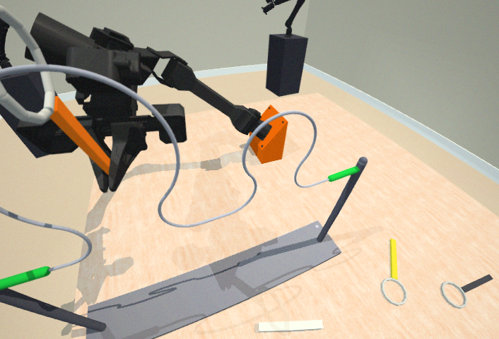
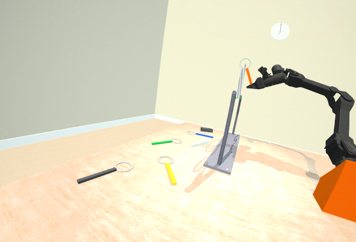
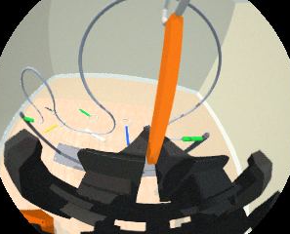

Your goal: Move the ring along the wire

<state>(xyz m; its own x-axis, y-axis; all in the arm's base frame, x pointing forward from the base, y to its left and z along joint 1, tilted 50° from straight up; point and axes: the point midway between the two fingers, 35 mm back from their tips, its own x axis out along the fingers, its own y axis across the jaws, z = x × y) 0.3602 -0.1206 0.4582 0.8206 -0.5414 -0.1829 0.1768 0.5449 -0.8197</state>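
Right now my gripper tip is 10 cm below the orange-handled ring, 1 cm to the right of it and 1 cm short of it. Round my gripper tip: yellow-handled ring: 49 cm to the left, 35 cm below, 23 cm ahead; then white bar: 35 cm below, 19 cm to the left, 19 cm ahead; then dark-handled ring: 63 cm to the left, 37 cm ahead, 35 cm below.
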